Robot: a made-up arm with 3 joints. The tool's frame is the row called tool. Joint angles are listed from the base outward. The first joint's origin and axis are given. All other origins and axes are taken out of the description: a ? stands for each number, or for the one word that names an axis. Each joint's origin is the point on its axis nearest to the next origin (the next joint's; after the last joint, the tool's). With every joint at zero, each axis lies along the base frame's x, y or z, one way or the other. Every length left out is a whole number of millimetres.
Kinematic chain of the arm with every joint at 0, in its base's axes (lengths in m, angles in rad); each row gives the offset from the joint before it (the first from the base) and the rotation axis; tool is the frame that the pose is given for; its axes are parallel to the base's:
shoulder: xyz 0 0.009 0.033 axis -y
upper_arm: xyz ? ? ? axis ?
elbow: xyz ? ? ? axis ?
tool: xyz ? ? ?
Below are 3 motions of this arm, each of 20 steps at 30 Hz.
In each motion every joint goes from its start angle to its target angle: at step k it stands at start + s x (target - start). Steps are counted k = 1, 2, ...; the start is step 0. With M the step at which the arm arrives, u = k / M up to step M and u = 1 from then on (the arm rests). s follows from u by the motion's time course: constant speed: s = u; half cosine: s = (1 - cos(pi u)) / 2; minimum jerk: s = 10 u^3 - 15 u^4 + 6 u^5.
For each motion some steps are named. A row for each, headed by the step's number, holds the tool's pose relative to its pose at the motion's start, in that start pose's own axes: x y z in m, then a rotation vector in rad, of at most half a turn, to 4 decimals.
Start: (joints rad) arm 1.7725 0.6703 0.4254
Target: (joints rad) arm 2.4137 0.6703 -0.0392
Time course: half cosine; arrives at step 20
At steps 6, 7, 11, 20:
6: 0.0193 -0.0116 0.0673 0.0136 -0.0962 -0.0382
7: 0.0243 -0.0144 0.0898 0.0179 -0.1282 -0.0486
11: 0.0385 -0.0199 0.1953 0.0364 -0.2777 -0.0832
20: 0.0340 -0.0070 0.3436 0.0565 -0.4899 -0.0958

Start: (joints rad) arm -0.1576 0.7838 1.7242
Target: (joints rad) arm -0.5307 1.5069 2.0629
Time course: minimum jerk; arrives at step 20
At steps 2, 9, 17, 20:
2: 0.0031 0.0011 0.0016 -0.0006 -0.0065 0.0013
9: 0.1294 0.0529 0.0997 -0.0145 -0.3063 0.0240
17: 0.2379 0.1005 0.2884 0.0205 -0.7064 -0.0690
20: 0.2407 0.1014 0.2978 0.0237 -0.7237 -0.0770

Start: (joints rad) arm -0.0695 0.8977 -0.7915
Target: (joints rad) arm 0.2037 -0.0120 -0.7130
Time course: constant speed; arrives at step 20
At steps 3, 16, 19, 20:
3: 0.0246 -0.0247 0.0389 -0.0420 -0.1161 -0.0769
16: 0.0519 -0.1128 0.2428 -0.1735 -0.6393 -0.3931
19: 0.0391 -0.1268 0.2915 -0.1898 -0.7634 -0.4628
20: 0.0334 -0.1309 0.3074 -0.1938 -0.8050 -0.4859

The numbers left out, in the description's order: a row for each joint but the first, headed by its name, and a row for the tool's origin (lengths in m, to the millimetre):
upper_arm: xyz 0.238 0 0.12, axis +z
elbow: xyz 0.274 -0.089 0, axis -x
tool: xyz 0 0.028 -0.354

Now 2 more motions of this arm.
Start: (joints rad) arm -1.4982 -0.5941 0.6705
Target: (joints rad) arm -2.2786 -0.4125 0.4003
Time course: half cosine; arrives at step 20
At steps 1, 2, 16, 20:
1: -0.0004 0.0014 -0.0012 -0.0010 0.0024 0.0033
2: -0.0016 0.0054 -0.0048 -0.0040 0.0097 0.0133
16: -0.1635 0.1487 -0.1977 -0.1100 0.4416 0.4533
20: -0.1926 0.1556 -0.2170 -0.1179 0.4980 0.4946

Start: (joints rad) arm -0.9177 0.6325 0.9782
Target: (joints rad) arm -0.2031 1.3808 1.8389
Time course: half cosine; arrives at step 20
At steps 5, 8, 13, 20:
5: 0.0436 -0.0890 0.0660 -0.1923 -0.1356 -0.0146
8: 0.0821 -0.2010 0.1875 -0.4658 -0.3117 -0.0517
13: 0.0684 -0.3466 0.4965 -1.0179 -0.6239 -0.1720
20: -0.0161 -0.3635 0.7379 -1.4258 -0.8299 -0.2914

